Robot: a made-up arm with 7 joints.
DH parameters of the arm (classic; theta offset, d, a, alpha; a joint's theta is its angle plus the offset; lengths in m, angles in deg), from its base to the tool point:
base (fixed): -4.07 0 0 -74.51
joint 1: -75.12 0.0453 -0.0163 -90
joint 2: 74 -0.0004 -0.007 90
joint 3: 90 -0.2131 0.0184 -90
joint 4: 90 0.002 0.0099 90
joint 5: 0 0.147 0 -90
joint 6: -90 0 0.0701 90
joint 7: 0 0.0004 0 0
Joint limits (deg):
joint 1: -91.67..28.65
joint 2: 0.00..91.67
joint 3: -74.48..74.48
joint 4: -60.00..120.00
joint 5: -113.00..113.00
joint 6: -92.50..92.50
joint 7: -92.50..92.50
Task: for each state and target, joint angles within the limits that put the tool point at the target. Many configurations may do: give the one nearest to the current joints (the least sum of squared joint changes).
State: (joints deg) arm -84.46 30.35 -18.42 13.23 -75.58 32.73 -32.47
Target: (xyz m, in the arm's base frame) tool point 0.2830 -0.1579 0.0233
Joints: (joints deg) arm -83.40 9.72 -33.18 5.86 -77.61 35.95 -32.47
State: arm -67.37 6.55 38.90 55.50 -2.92 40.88 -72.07
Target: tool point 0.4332 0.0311 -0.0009
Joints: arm -89.35 7.17 35.38 46.16 -4.35 38.38 -72.07
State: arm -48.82 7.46 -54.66 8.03 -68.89 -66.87 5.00
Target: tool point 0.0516 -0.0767 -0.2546
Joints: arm -1.33 10.16 -74.48 5.08 -61.71 -67.46 5.00
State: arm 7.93 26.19 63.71 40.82 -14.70 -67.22 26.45
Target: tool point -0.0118 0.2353 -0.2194
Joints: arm 10.14 4.45 56.15 21.29 -10.32 -83.26 26.45
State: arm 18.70 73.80 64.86 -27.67 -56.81 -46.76 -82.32
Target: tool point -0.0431 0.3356 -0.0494
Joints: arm 27.75 30.66 65.71 -2.44 -62.74 -47.18 -82.32
